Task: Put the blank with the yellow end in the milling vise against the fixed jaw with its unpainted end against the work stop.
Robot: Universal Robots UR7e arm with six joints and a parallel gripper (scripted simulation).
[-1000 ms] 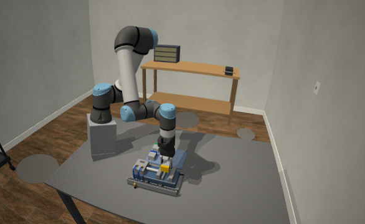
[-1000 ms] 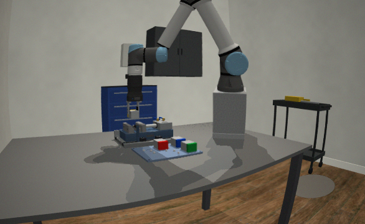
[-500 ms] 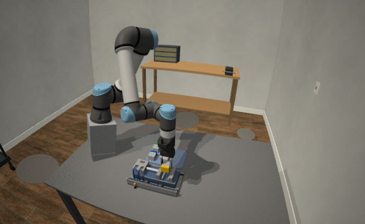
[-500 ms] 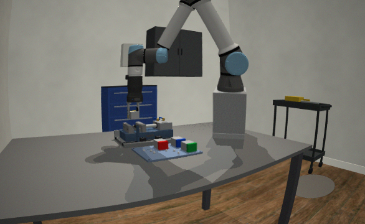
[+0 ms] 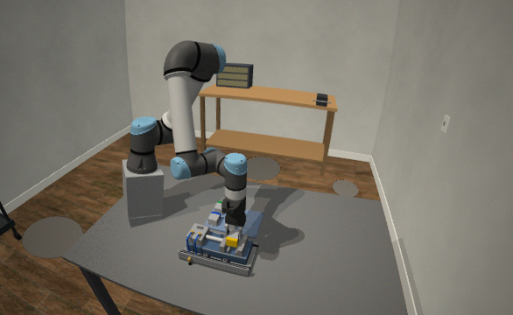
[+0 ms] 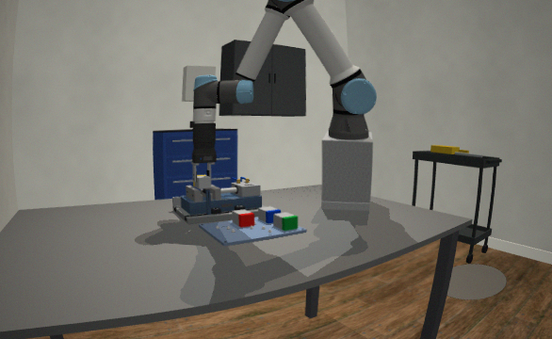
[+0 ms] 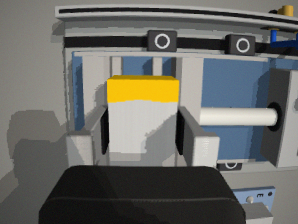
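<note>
The yellow-ended blank lies 20 mm below my hand. Also, from my hand: hosed block (160 mm behind, 20 mm to the right, 50 mm below); then red-ended blank (90 mm behind, 170 mm to the left, 110 mm below); then work stop (50 mm to the left, 40 mm below).
</note>
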